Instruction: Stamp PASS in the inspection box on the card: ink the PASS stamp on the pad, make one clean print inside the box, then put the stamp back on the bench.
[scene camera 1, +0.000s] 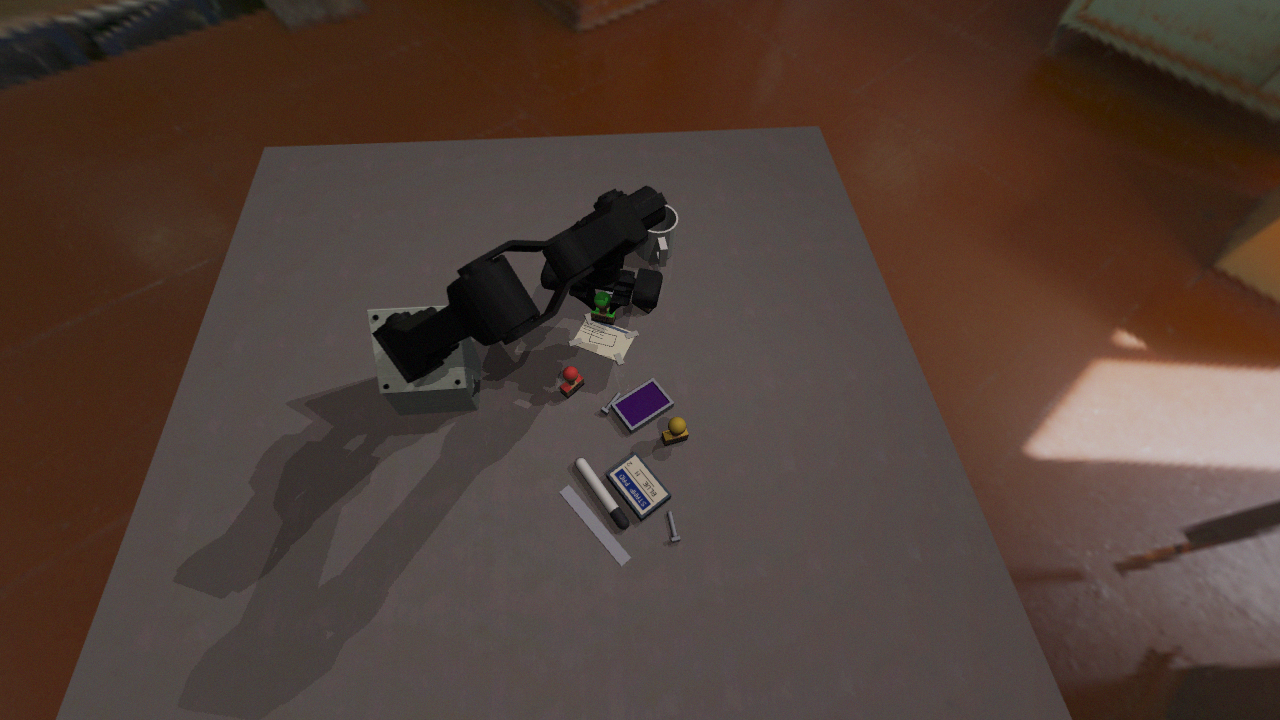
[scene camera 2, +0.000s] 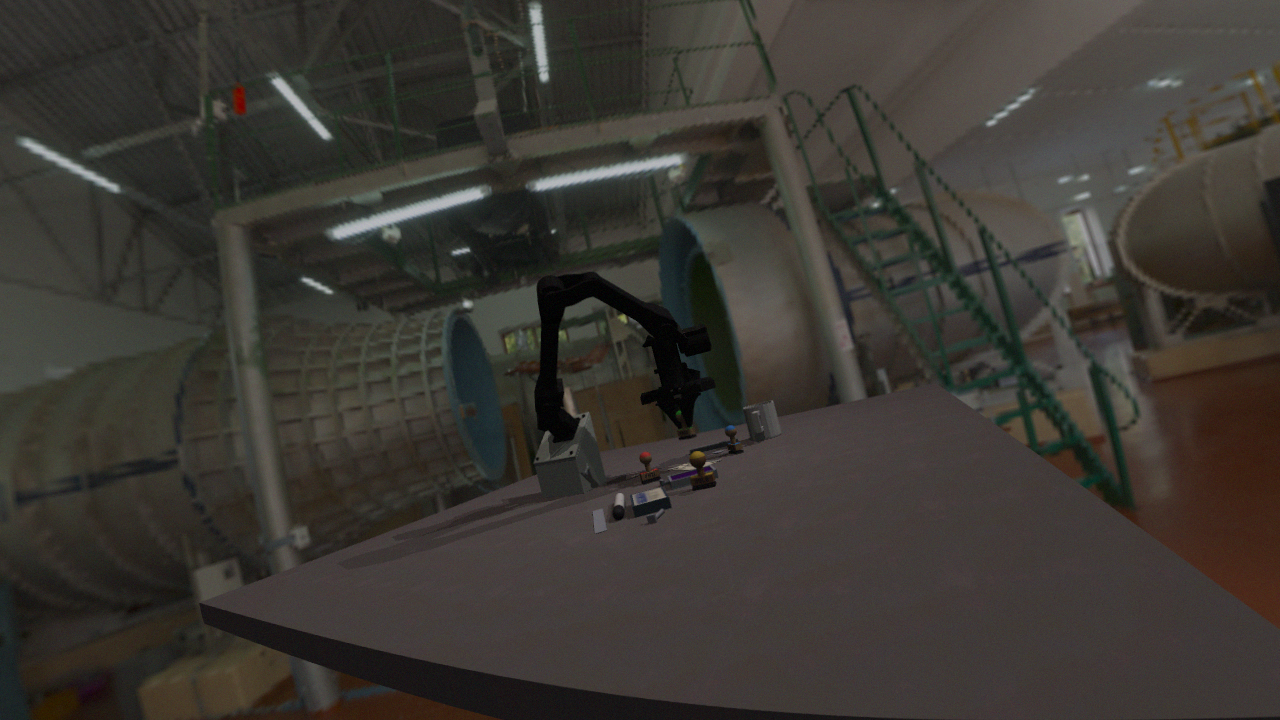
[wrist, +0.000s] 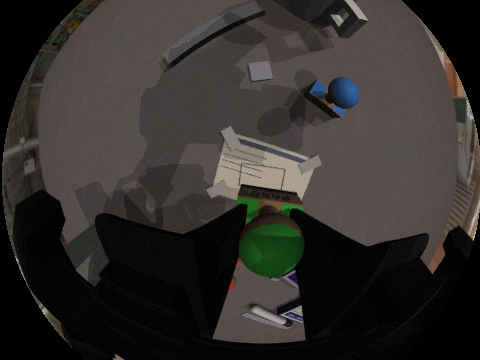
My gripper shows in scene camera 1, in scene camera 2 and in the wrist view (268, 213). One and the same spot on my gripper: (scene camera 1: 586, 295) is (scene camera 2: 664, 402).
